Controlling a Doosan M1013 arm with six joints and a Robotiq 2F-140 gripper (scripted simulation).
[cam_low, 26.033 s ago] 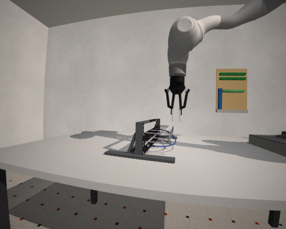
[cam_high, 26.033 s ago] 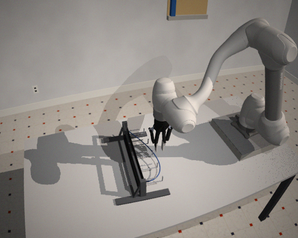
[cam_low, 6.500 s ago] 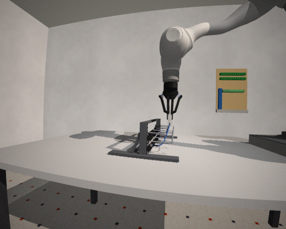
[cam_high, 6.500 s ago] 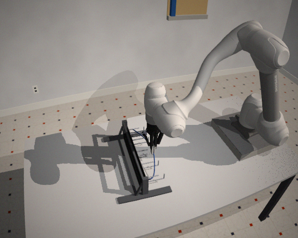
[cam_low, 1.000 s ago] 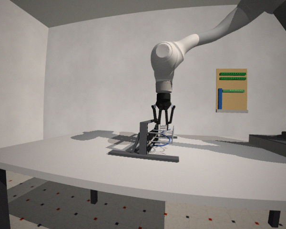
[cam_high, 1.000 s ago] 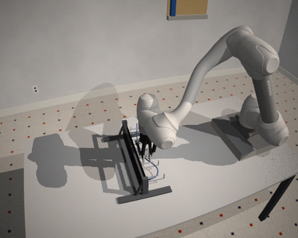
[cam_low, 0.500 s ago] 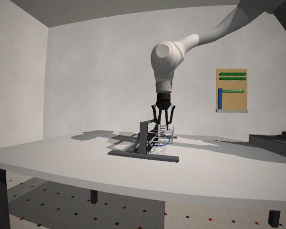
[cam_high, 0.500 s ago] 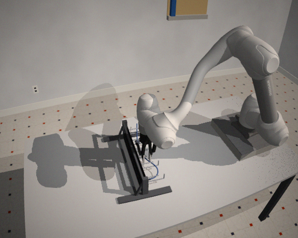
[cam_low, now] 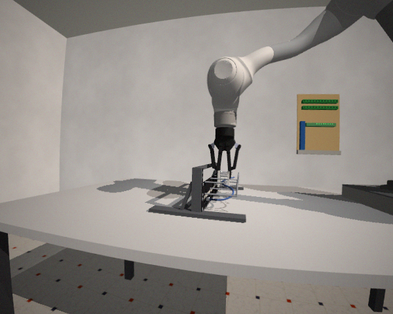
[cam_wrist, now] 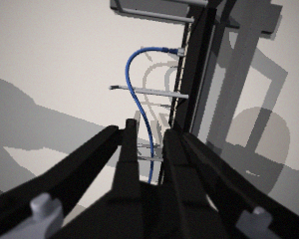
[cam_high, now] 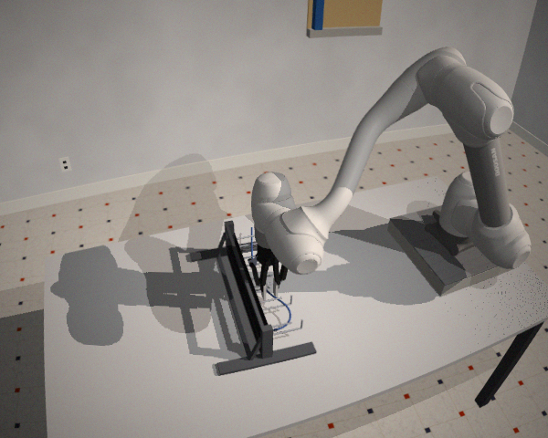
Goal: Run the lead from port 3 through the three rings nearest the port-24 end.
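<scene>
The dark rack is 5 cm ahead of my hand, 6 cm to the right of it and 2 cm below it.
</scene>
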